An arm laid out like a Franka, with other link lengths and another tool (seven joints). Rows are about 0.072 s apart.
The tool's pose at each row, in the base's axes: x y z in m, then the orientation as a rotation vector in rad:
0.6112, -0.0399, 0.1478, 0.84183, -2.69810, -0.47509
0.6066, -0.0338, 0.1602, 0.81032, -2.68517, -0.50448
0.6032, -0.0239, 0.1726, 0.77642, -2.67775, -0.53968
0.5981, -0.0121, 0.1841, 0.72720, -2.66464, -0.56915
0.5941, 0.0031, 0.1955, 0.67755, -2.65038, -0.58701
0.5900, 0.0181, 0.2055, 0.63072, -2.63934, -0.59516
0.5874, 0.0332, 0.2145, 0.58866, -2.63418, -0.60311
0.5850, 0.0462, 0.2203, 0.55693, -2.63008, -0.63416
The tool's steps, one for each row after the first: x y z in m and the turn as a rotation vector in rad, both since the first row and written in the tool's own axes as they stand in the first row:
0.0021, 0.0118, -0.0083, -0.02783, 0.00554, 0.01742
0.0009, 0.0260, -0.0161, -0.05750, 0.00372, 0.03611
-0.0001, 0.0421, -0.0221, -0.08850, 0.00995, 0.06588
-0.0041, 0.0603, -0.0276, -0.11310, 0.02064, 0.09758
-0.0080, 0.0779, -0.0318, -0.13012, 0.03114, 0.12893
-0.0134, 0.0944, -0.0357, -0.14382, 0.03550, 0.15731
-0.0182, 0.1079, -0.0372, -0.16917, 0.02871, 0.17527

